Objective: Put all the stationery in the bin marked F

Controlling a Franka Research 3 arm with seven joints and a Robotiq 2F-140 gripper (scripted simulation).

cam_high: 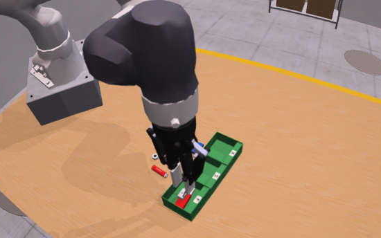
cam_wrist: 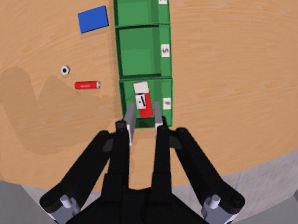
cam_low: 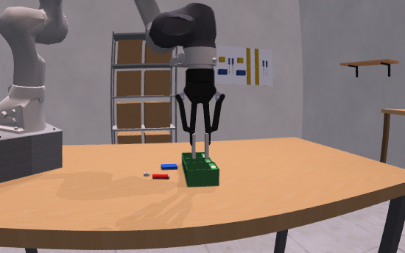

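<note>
Right now my hand is 60 mm past the flat blue block, 160 mm to the right of it and 100 mm above it. Round my hand: green three-compartment bin 20 mm ahead, 80 mm to the left, 80 mm below; then eraser 90 mm below; then white sharpener-like piece 10 mm behind, 70 mm below.
</note>
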